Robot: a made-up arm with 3 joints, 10 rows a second.
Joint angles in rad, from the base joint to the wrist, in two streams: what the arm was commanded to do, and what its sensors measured. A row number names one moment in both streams.
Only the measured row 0 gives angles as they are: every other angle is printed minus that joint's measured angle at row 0.
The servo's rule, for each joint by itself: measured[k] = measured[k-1] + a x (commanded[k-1-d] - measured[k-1]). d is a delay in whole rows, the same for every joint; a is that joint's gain. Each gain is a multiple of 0.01, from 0.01 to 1. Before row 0 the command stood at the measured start. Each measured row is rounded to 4 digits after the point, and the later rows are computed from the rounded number. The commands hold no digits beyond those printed.
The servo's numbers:
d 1
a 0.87 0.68 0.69
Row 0, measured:
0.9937, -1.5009, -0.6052
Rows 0 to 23, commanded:
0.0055, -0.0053, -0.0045
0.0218, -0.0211, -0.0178
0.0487, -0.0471, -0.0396
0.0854, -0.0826, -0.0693
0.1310, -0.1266, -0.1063
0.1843, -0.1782, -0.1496
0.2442, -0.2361, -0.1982
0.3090, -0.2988, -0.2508
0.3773, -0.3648, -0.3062
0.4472, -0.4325, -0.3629
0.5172, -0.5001, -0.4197
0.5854, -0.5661, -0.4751
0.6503, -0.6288, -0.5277
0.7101, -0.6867, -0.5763
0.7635, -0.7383, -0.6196
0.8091, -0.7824, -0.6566
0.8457, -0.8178, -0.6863
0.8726, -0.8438, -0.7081
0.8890, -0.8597, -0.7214
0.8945, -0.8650, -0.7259
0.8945, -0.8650, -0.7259
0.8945, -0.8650, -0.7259
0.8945, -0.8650, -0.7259
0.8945, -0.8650, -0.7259
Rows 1 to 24, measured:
0.0000, 0.0000, 0.0000
0.0048, -0.0036, -0.0031
0.0196, -0.0155, -0.0132
0.0449, -0.0370, -0.0314
0.0801, -0.0680, -0.0576
0.1244, -0.1078, -0.0912
0.1765, -0.1557, -0.1315
0.2354, -0.2104, -0.1775
0.2994, -0.2705, -0.2281
0.3672, -0.3346, -0.2820
0.4368, -0.4012, -0.3378
0.5067, -0.4685, -0.3943
0.5752, -0.5349, -0.4501
0.6405, -0.5988, -0.5036
0.7011, -0.6586, -0.5538
0.7554, -0.7128, -0.5992
0.8021, -0.7601, -0.6388
0.8400, -0.7993, -0.6716
0.8684, -0.8296, -0.6968
0.8863, -0.8501, -0.7138
0.8934, -0.8602, -0.7221
0.8944, -0.8635, -0.7247
0.8945, -0.8645, -0.7255
0.8945, -0.8648, -0.7258

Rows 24 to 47, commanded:
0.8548, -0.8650, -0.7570
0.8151, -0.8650, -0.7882
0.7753, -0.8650, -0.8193
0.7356, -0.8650, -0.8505
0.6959, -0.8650, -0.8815
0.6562, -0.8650, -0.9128
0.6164, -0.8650, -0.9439
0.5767, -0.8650, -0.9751
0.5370, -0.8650, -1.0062
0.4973, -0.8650, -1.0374
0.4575, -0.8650, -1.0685
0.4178, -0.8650, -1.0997
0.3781, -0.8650, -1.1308
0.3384, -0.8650, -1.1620
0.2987, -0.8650, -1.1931
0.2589, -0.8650, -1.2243
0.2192, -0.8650, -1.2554
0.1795, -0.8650, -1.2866
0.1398, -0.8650, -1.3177
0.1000, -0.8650, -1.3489
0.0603, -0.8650, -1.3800
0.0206, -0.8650, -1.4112
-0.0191, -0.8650, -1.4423
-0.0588, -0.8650, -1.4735
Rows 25 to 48, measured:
0.8945, -0.8649, -0.7259
0.8600, -0.8650, -0.7474
0.8209, -0.8650, -0.7756
0.7812, -0.8650, -0.8058
0.7415, -0.8650, -0.8366
0.7018, -0.8650, -0.8676
0.6621, -0.8650, -0.8988
0.6223, -0.8650, -0.9299
0.5826, -0.8650, -0.9611
0.5429, -0.8650, -0.9922
0.5032, -0.8650, -1.0234
0.4634, -0.8650, -1.0545
0.4237, -0.8650, -1.0857
0.3840, -0.8650, -1.1168
0.3443, -0.8650, -1.1480
0.3046, -0.8650, -1.1791
0.2648, -0.8650, -1.2103
0.2251, -0.8650, -1.2414
0.1854, -0.8650, -1.2726
0.1457, -0.8650, -1.3037
0.1059, -0.8650, -1.3349
0.0662, -0.8650, -1.3660
0.0265, -0.8650, -1.3972
-0.0132, -0.8650, -1.4283

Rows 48 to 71, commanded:
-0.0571, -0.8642, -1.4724
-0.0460, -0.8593, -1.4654
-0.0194, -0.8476, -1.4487
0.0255, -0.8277, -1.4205
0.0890, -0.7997, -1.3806
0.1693, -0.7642, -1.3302
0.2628, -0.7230, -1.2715
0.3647, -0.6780, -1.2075
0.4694, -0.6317, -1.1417
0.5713, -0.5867, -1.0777
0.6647, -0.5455, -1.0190
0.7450, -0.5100, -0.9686
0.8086, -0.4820, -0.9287
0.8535, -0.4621, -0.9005
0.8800, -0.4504, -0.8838
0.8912, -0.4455, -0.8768
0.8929, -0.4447, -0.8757
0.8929, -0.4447, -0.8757
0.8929, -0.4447, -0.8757
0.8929, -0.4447, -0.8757
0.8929, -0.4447, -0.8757
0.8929, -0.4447, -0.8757
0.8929, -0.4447, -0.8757
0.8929, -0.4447, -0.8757
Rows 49 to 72, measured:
-0.0529, -0.8650, -1.4595
-0.0566, -0.8645, -1.4684
-0.0474, -0.8610, -1.4663
-0.0230, -0.8519, -1.4542
0.0192, -0.8354, -1.4309
0.0799, -0.8111, -1.3962
0.1577, -0.7792, -1.3507
0.2491, -0.7410, -1.2961
0.3497, -0.6982, -1.2350
0.4538, -0.6530, -1.1706
0.5560, -0.6079, -1.1065
0.6506, -0.5655, -1.0461
0.7327, -0.5278, -0.9926
0.7987, -0.4967, -0.9485
0.8464, -0.4732, -0.9154
0.8756, -0.4577, -0.8936
0.8892, -0.4494, -0.8820
0.8924, -0.4462, -0.8777
0.8928, -0.4452, -0.8763
0.8929, -0.4449, -0.8759
0.8929, -0.4448, -0.8758
0.8929, -0.4447, -0.8757
0.8929, -0.4447, -0.8757
0.8929, -0.4447, -0.8757

